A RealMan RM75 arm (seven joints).
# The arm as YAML. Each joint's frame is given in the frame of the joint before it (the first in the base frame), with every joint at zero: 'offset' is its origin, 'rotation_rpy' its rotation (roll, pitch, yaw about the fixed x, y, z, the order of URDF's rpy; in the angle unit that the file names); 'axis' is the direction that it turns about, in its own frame. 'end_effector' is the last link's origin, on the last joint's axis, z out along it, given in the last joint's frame.
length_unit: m
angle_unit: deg
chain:
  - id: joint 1
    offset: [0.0, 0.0, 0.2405]
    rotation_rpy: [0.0, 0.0, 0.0]
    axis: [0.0, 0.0, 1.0]
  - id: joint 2
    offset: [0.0, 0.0, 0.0]
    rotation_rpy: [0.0, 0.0, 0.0]
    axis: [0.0, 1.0, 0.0]
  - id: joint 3
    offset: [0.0, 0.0, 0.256]
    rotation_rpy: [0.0, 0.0, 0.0]
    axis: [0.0, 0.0, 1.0]
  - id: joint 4
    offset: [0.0, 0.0, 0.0]
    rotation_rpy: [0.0, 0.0, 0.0]
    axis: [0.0, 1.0, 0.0]
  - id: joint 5
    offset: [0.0, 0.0, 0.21]
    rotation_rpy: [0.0, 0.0, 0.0]
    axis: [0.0, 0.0, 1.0]
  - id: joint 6
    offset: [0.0, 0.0, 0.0]
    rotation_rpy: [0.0, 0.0, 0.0]
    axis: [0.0, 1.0, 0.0]
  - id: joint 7
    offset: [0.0, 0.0, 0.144]
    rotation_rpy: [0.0, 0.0, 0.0]
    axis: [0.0, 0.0, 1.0]
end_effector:
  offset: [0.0, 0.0, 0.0]
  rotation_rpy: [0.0, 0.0, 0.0]
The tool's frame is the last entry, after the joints.
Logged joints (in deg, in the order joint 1, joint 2, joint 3, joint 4, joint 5, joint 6, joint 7), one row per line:
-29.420, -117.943, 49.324, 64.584, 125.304, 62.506, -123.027
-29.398, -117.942, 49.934, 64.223, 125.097, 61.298, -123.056
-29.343, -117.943, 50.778, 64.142, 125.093, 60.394, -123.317
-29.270, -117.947, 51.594, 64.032, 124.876, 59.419, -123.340
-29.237, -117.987, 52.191, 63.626, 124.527, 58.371, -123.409
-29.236, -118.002, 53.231, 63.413, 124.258, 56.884, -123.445
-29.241, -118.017, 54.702, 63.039, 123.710, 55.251, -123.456
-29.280, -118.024, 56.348, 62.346, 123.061, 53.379, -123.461
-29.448, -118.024, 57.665, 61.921, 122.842, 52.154, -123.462
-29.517, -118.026, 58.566, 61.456, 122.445, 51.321, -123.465
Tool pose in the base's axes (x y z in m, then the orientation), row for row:
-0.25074, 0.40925, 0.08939, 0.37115, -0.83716, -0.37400, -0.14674
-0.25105, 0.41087, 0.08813, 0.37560, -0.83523, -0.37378, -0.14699
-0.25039, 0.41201, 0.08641, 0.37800, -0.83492, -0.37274, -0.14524
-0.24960, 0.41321, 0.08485, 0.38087, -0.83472, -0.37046, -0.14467
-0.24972, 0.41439, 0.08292, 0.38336, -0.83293, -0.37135, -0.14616
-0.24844, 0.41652, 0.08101, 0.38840, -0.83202, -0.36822, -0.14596
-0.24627, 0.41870, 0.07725, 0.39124, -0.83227, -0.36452, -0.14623
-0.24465, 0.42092, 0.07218, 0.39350, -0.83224, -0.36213, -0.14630
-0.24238, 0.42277, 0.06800, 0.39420, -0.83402, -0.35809, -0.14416
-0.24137, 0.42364, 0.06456, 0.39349, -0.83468, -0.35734, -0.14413
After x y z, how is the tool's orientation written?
As a quaternion, w x y z.
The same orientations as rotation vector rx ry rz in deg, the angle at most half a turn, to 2 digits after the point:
-123.00, -54.95, -21.56
-122.45, -54.80, -21.55
-122.27, -54.59, -21.27
-122.08, -54.18, -21.16
-121.67, -54.25, -21.35
-121.25, -53.66, -21.27
-121.13, -53.05, -21.28
-120.99, -52.65, -21.27
-121.21, -52.04, -20.95
-121.35, -51.95, -20.95

